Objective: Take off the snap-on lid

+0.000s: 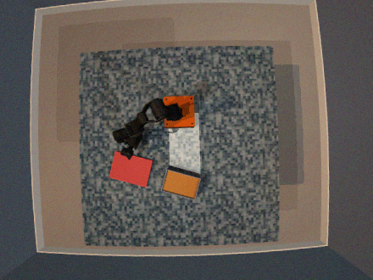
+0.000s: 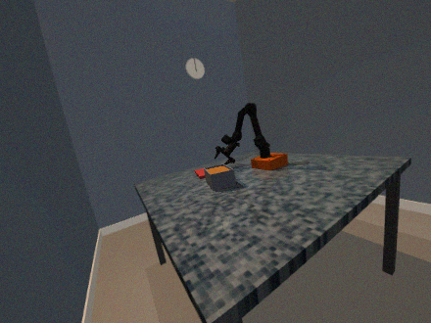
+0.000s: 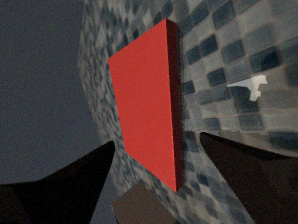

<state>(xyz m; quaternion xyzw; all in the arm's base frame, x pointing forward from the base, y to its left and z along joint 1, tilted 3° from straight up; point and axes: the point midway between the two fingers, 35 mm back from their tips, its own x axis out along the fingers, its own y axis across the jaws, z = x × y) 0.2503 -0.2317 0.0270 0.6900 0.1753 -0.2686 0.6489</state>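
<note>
Right now my gripper tip is 100 mm short of the lid, 50 mm above it and 10 mm to the left of it. From my gripper tip the other things lie so: storage box (310 mm to the left, 140 mm ahead, 20 mm below).
</note>
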